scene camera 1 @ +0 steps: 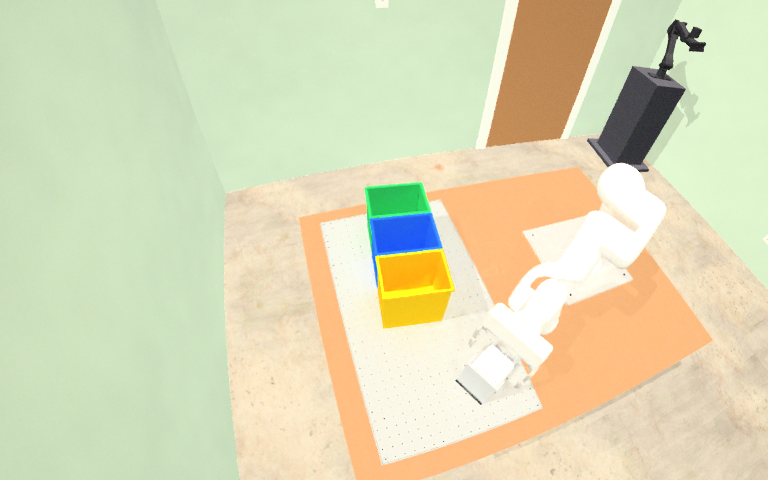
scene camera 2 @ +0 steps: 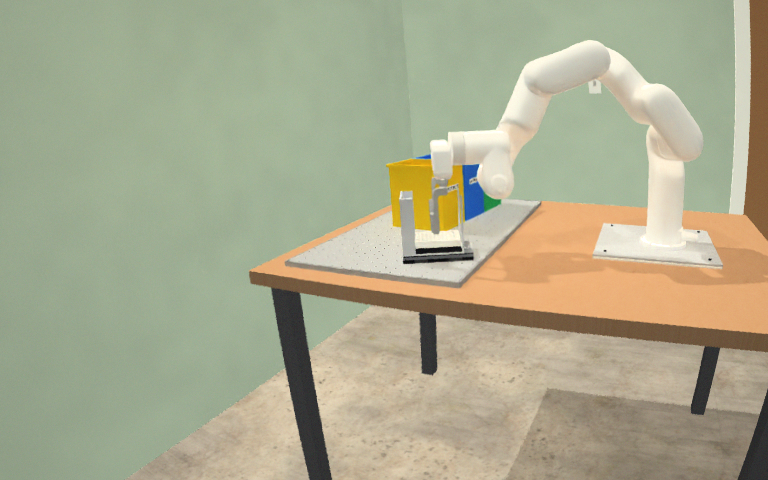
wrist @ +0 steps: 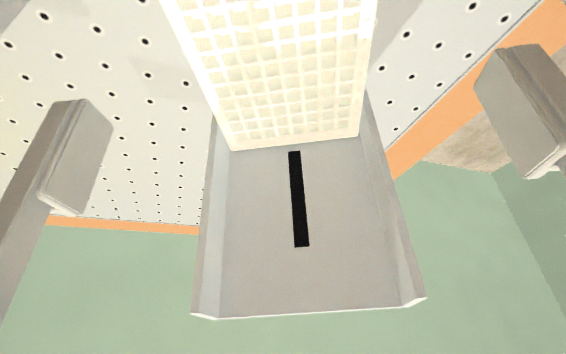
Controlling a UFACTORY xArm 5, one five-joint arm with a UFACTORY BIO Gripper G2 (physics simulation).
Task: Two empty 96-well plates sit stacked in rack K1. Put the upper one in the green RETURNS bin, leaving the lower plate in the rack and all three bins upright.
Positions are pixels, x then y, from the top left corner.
Scene:
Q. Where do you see a green bin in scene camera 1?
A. At 399,199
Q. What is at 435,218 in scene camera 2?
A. The gripper.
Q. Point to a white 96-well plate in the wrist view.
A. At 270,80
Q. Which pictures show the blue bin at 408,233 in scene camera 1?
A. Scene camera 1 and scene camera 2 only.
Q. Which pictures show the white 96-well plate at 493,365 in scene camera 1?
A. Scene camera 1, scene camera 2 and the wrist view: all of them.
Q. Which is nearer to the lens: the white 96-well plate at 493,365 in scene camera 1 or the yellow bin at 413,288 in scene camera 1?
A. The white 96-well plate.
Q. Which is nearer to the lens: the white 96-well plate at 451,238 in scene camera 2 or the yellow bin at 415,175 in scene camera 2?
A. The white 96-well plate.

